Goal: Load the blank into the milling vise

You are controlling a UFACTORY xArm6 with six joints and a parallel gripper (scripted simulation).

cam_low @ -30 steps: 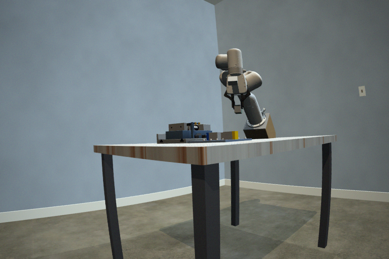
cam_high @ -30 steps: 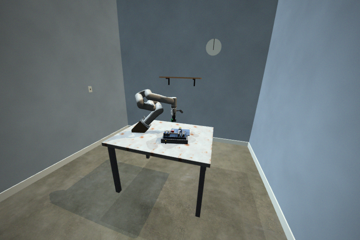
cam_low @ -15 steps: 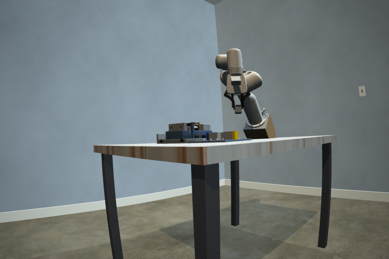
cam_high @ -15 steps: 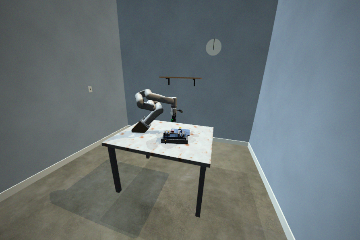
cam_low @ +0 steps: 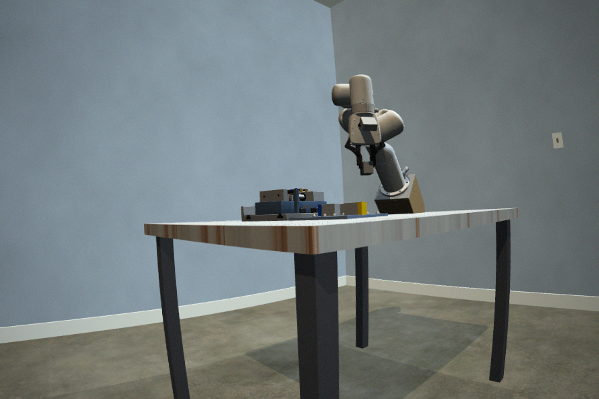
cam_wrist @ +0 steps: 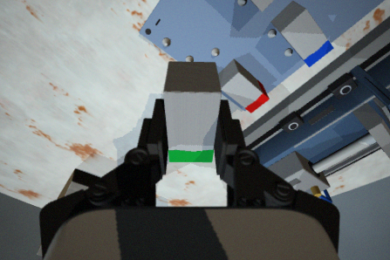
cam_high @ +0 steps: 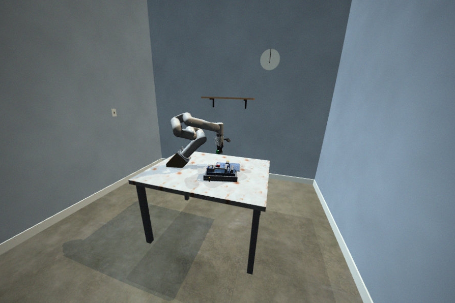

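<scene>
Now: hand 2 cm above the green-ended blank. From my hand the other things lie so: red-ended blank (15 cm below, 8 cm to the right, 4 cm ahead); then blue-ended blank (15 cm below, 12 cm ahead, 4 cm to the right); then yellow-ended blank (15 cm below, 8 cm ahead, 4 cm to the left).
</scene>
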